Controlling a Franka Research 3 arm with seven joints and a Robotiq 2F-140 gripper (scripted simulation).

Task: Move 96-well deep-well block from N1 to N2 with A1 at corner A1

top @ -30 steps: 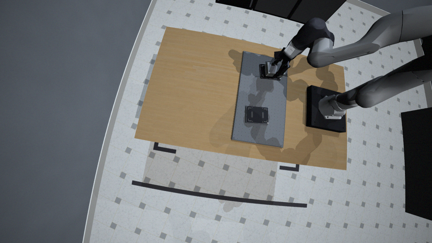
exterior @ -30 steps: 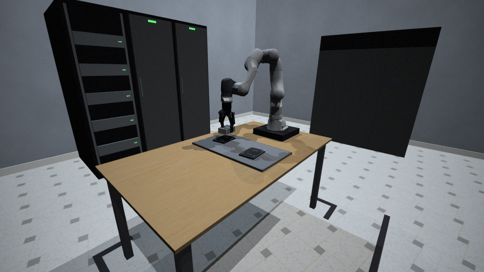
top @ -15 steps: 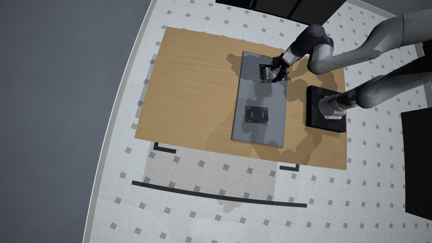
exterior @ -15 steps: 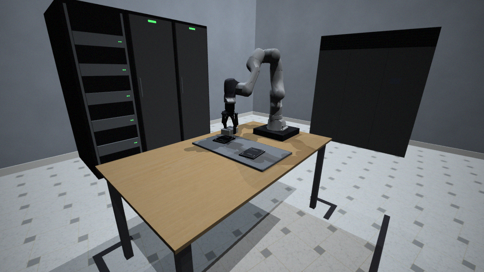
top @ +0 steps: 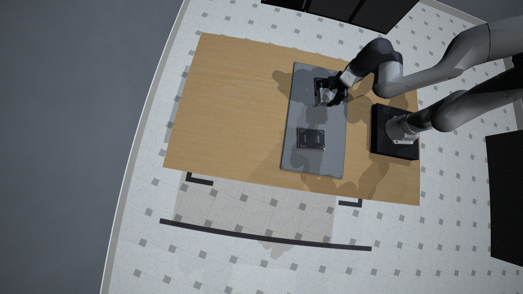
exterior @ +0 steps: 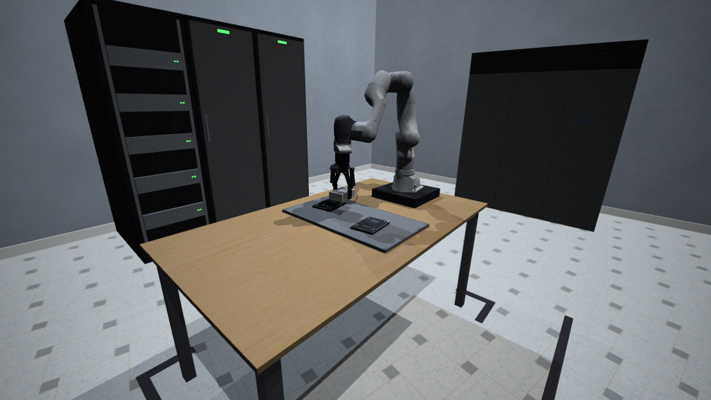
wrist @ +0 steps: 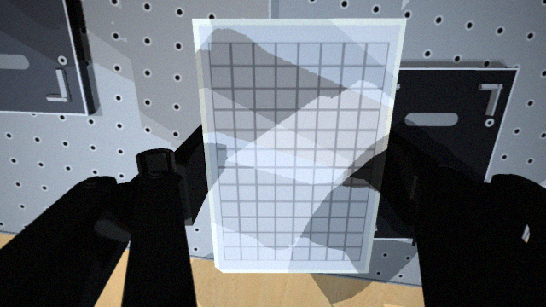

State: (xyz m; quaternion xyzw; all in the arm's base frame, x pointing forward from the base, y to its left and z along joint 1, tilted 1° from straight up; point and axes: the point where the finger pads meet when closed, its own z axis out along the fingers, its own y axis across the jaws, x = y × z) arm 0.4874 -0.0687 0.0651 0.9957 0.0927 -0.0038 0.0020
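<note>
My gripper is now 4 cm short of the nest N2, 24 cm to the right of it and 10 cm above it. Round my hand: translucent deep-well block: 1 cm below; then black nest N1: 2 cm behind, 13 cm to the right, 10 cm below.
</note>
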